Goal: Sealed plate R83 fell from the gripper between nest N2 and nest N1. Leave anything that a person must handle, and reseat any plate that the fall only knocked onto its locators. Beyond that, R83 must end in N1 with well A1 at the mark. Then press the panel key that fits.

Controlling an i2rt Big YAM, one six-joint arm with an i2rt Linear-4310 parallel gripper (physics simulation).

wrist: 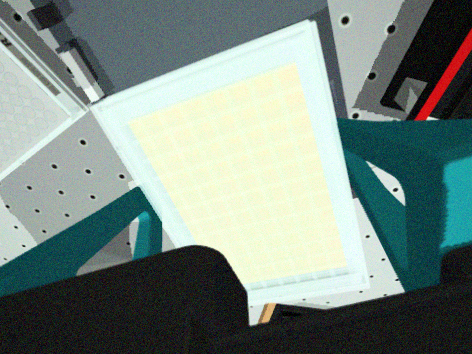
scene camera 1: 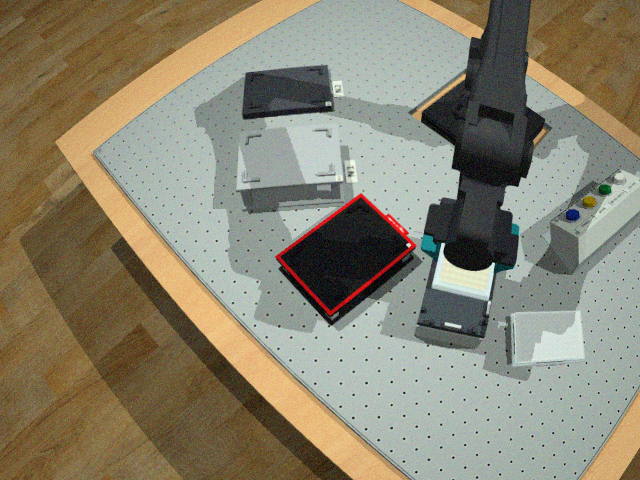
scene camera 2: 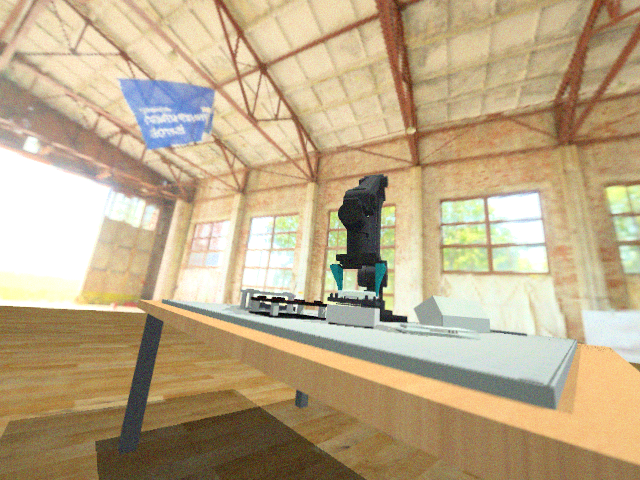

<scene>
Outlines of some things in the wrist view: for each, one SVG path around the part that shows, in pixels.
My gripper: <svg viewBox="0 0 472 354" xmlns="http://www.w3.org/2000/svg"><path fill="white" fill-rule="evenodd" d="M472 119L367 121L336 118L349 181L405 291L403 293L250 326L248 292L226 257L220 251L204 245L187 245L162 252L162 221L141 188L136 186L95 213L0 266L0 354L472 354ZM138 217L139 226L132 261L76 276L81 266ZM367 162L398 180L404 193L405 206L389 192Z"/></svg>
A lid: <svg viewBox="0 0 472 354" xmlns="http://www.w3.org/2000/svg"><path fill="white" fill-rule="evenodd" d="M313 19L105 98L89 107L135 183L141 188L162 221L162 226L175 247L204 245L220 251L226 257L248 292L248 306L370 288L317 24Z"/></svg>
</scene>
